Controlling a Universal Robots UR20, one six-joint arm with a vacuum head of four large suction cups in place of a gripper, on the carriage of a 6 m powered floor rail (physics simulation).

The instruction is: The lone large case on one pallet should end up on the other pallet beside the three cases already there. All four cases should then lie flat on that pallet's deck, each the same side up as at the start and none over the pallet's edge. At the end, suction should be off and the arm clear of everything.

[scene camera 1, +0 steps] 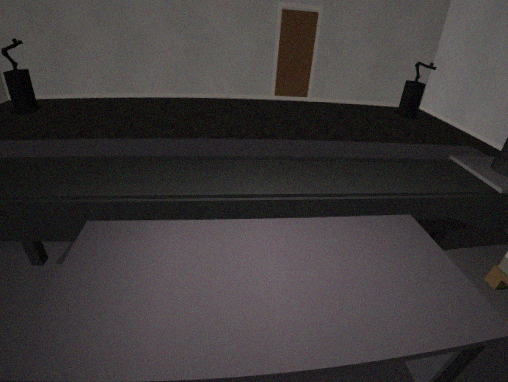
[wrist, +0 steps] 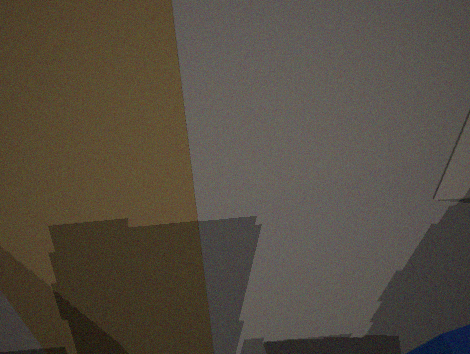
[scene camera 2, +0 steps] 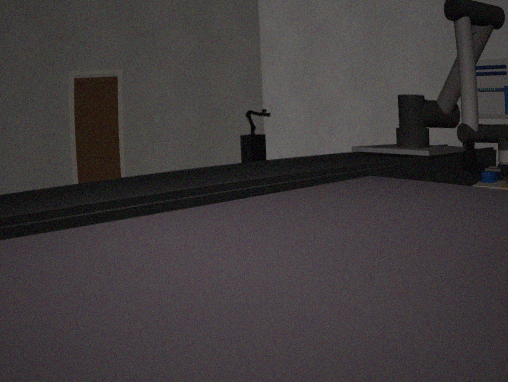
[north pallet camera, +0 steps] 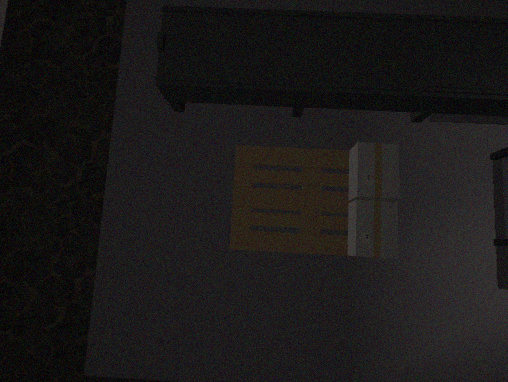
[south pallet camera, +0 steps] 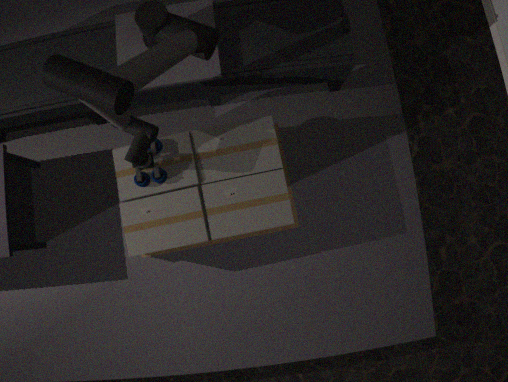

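Where they show: hand, its tool point: (wrist: 214, 230); arm's base, origin of its link: (scene camera 1: 505, 171) (scene camera 2: 413, 146).
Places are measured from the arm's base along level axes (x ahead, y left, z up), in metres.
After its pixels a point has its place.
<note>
My suction head (south pallet camera: 149, 162) {x 0.780, y -0.222, z -0.173 m} (scene camera 2: 490, 176) has its blue cups down on top of a large white case (south pallet camera: 176, 180) {x 0.925, y -0.045, z -0.146 m} (wrist: 325, 125) {x 0.762, y -0.269, z -0.152 m} with a tan tape stripe, at the upper left of the pallet (south pallet camera: 296, 218) {x 1.283, y 0.744, z -0.426 m} in the south pallet camera. The gripper looks shut on this case. One blue cup (wrist: 452, 342) shows in the wrist view. Three similar cases lie flat beside it: one at the upper right (south pallet camera: 265, 160) {x 0.871, y 0.565, z -0.161 m}, one at the lower right (south pallet camera: 245, 220) {x 1.251, y 0.380, z -0.162 m} and one at the lower left (south pallet camera: 165, 237) {x 1.294, y -0.168, z -0.162 m}. Narrow dark gaps run between them. The held case looks level; its underside is hidden.
A wooden pallet (north pallet camera: 310, 200) {x 1.004, y -4.490, z -0.426 m} holds two white cases (north pallet camera: 367, 170) {x 0.805, y -4.135, z -0.181 m} (north pallet camera: 367, 230) {x 1.218, y -4.125, z -0.204 m} along its right side. A table (scene camera 1: 250, 290) {x 0.967, y -2.283, z -0.040 m} (scene camera 2: 250, 280) {x 0.959, y -2.194, z -0.040 m} stands in front of the dark floor rail (scene camera 1: 225, 175) (north pallet camera: 300, 55). The arm's carriage (south pallet camera: 170, 75) {x 0.242, y 0.015, z 0.001 m} (scene camera 2: 390, 149) {x 0.015, y -0.347, z -0.005 m} is on the rail.
</note>
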